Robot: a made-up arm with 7 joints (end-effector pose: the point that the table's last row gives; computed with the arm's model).
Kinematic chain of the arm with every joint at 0, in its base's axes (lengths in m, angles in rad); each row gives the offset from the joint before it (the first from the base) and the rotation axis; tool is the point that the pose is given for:
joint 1: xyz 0 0 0.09 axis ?
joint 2: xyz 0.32 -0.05 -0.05 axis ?
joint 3: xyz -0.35 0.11 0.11 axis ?
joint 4: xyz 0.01 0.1 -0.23 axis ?
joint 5: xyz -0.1 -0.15 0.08 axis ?
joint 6: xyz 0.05 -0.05 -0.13 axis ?
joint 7: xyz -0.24 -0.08 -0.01 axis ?
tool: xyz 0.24 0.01 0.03
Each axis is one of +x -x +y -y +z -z.
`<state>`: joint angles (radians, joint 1 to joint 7).
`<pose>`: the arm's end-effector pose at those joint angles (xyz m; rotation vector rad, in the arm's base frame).
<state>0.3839 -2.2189 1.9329 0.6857 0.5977 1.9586 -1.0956</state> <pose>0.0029 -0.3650 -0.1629 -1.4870 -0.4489 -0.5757</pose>
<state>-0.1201 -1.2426 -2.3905 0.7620 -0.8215 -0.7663 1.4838</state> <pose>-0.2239 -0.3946 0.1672 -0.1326 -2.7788 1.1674</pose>
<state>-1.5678 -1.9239 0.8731 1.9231 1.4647 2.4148 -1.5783</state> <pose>0.3789 0.2779 0.2367 1.0380 2.2934 -0.2041</pose>
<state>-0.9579 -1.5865 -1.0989 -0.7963 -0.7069 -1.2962 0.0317</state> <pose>-0.0521 -0.3958 0.2406 -0.5856 1.9839 -0.4651</pose>
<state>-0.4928 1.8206 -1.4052 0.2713 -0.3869 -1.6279 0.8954</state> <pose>-0.3205 -0.0653 -0.0253 -0.9419 -1.2547 -1.5304</pose>
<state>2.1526 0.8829 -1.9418 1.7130 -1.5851 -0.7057 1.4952</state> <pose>0.2860 0.1820 0.0745 -0.9132 0.3155 0.2294</pose>
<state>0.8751 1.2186 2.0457 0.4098 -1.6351 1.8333 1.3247</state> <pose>0.2484 0.0971 -0.0697 0.0914 1.9628 2.2272</pose>
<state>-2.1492 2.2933 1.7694 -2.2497 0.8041 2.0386 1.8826</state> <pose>0.1178 0.3813 -0.1714 -0.8393 0.5740 2.8203</pose>
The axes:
joint 1: -z
joint 2: -x
joint 3: -y
joint 4: +z
joint 5: -x
joint 6: +z
joint 7: +x

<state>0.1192 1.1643 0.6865 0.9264 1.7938 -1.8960 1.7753</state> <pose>0.1474 0.0074 0.1620 0.0948 -1.0823 2.2741</pose>
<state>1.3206 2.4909 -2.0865 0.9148 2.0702 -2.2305 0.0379</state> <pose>-0.0544 0.1698 0.0255 -2.6548 1.3904 -0.0459</pose>
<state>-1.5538 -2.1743 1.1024 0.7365 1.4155 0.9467 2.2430</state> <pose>0.3061 0.1325 -0.1330 2.1715 1.3352 1.1017</pose>
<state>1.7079 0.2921 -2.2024 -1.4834 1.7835 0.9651 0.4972</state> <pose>0.1883 -0.1037 0.2862 -1.1733 -2.0455 -0.3632</pose>
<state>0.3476 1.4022 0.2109 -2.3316 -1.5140 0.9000 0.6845</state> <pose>-0.0675 -0.1508 -0.2088 -0.6772 -1.7988 0.7582</pose>
